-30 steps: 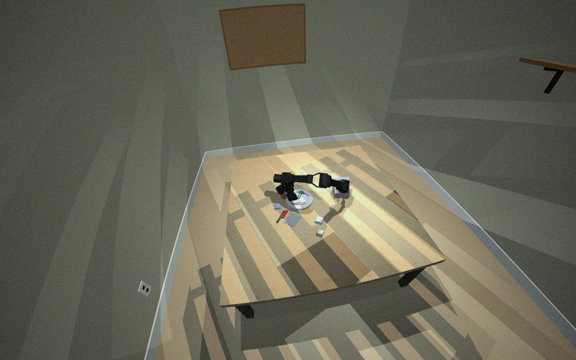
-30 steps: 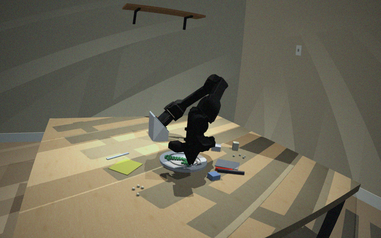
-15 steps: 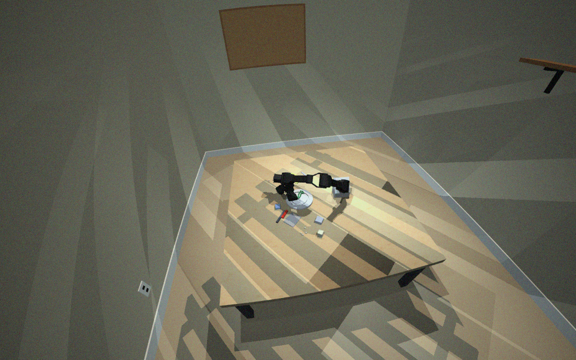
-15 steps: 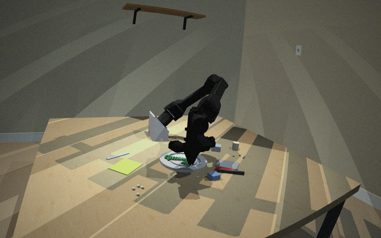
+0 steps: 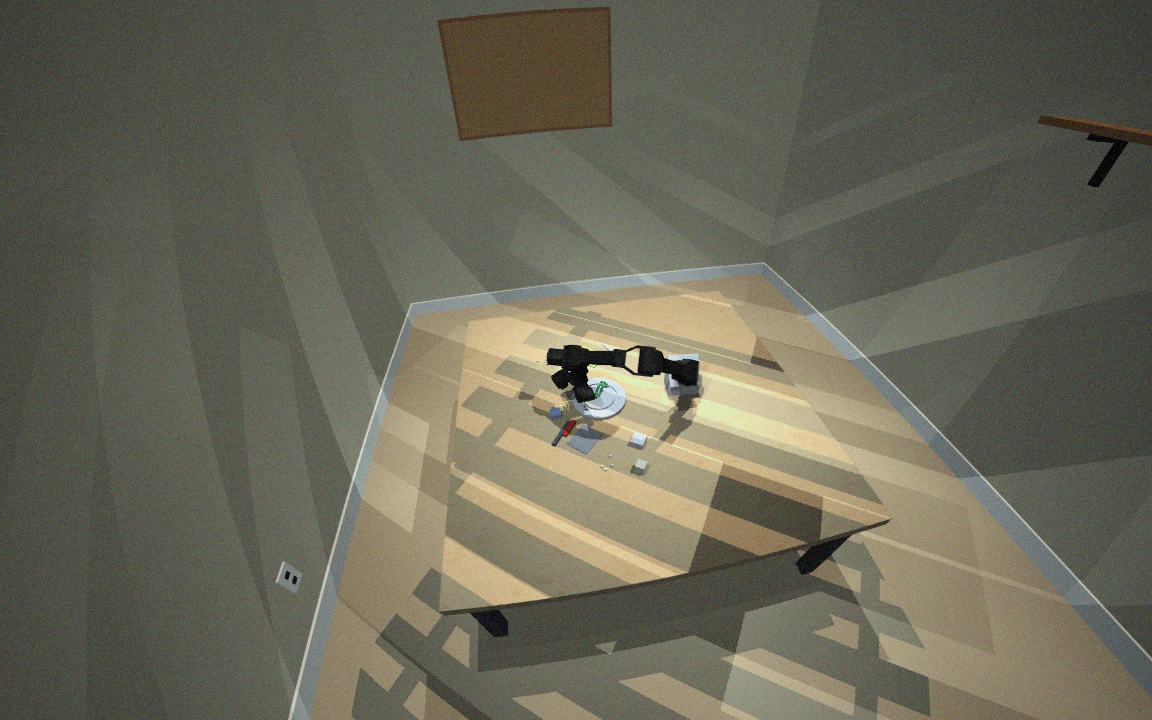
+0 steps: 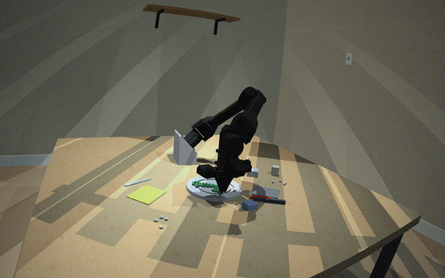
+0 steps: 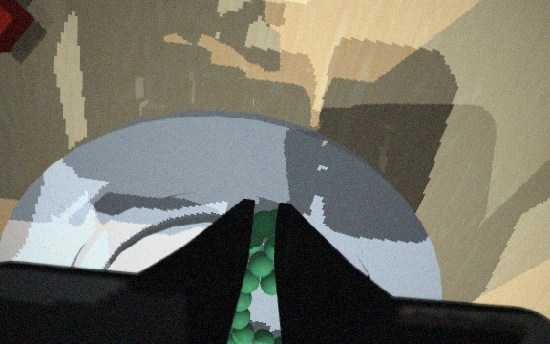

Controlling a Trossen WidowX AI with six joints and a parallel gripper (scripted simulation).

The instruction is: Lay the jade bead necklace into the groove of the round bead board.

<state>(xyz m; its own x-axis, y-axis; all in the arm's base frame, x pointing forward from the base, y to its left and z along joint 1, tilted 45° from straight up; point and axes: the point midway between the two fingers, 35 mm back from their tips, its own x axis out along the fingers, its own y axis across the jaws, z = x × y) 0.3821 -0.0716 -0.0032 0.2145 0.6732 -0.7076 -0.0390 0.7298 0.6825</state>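
My gripper tip is now 7 cm past the round grey bead board, 1 cm to the right of it and 1 cm above it. Round my gripper tip: grey plate: 18 cm to the left, 3 cm ahead, 2 cm below; blue block: 10 cm ahead, 4 cm to the left, 1 cm below; red and black pen: 13 cm to the left, 8 cm ahead, 1 cm below.
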